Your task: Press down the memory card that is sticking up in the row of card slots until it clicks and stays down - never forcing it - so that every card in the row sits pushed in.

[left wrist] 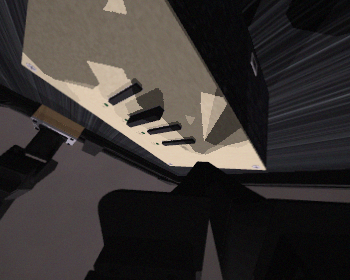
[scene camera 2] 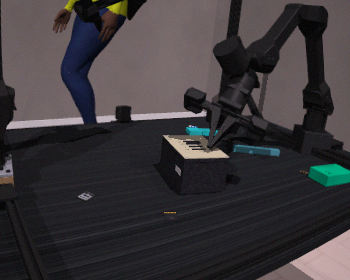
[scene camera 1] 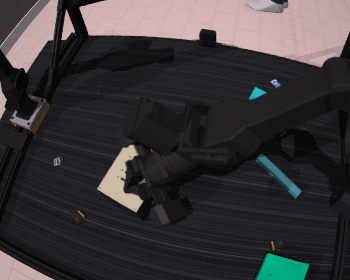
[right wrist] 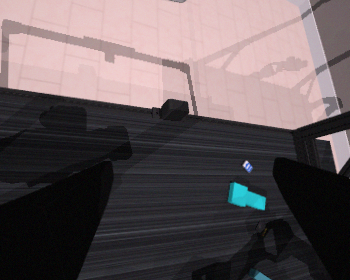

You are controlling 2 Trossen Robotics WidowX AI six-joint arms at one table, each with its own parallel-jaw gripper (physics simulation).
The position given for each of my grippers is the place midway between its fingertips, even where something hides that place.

My left gripper (scene camera 1: 125,191) is shut, holding nothing. My right gripper (right wrist: 193,167) is open and holds nothing.
